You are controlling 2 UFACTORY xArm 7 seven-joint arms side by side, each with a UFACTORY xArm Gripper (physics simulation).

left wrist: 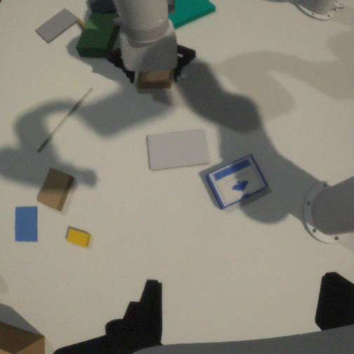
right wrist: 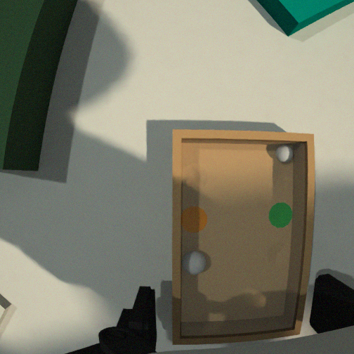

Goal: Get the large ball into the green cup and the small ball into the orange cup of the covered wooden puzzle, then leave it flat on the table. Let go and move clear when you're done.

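The covered wooden puzzle (left wrist: 155,84) (right wrist: 243,339) appears to lie flat on the table. In the right wrist view the large ball (right wrist: 195,262) is by its left wall, below the orange cup (right wrist: 194,219). The small ball (right wrist: 284,153) is in the top right corner, above the green cup (right wrist: 280,215). My right gripper (left wrist: 153,76) (right wrist: 237,309) is open, its fingers on either side of the puzzle's near end, with gaps showing between them and the walls. My left gripper (left wrist: 244,304) is open and empty, high above the table, far from the puzzle.
A dark green block (left wrist: 95,37) (right wrist: 25,75) and a teal block (left wrist: 192,12) (right wrist: 310,12) are beyond the puzzle. A grey panel (left wrist: 177,150), a blue-white box (left wrist: 237,181), a brown block (left wrist: 55,189), a blue rectangle (left wrist: 26,224), a yellow block (left wrist: 78,237) and a thin stick (left wrist: 65,120) lie on the table.
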